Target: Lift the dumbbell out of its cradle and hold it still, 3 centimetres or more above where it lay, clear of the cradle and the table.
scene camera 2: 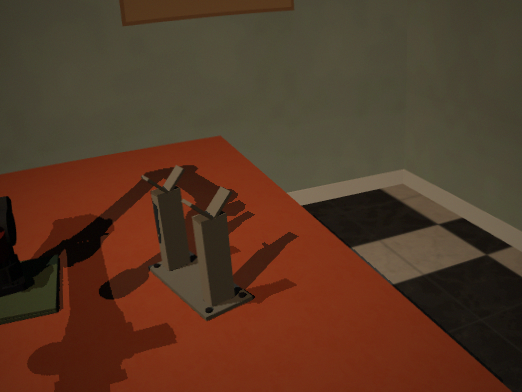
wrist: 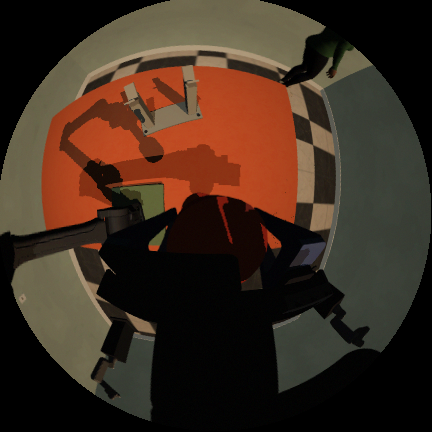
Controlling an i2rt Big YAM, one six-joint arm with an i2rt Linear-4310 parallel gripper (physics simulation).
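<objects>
My gripper is visible in the wrist view (214,212); it is out of frame in scene camera 2. On a cradle, (wrist: 151,121) and (scene camera 2: 167,256) are the same spot.
</objects>
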